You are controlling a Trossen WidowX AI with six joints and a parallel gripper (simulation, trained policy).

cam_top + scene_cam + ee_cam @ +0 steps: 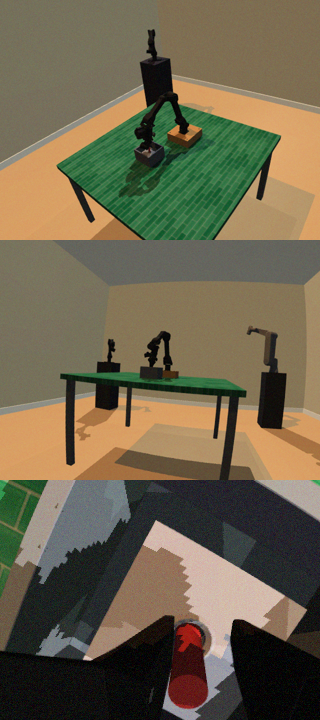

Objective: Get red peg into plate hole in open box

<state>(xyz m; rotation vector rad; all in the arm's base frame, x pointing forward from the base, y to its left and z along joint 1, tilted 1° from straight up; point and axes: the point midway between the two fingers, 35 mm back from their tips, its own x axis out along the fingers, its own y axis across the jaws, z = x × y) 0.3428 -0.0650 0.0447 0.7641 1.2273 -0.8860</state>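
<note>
Now: gripper tip 1 cm past the red peg, 2 cm to the right of it and 2 cm above it. Round my gripper tip: grey box 1 cm to the left, 6 cm below; pale plate 1 cm to the left, 4 cm below.
</note>
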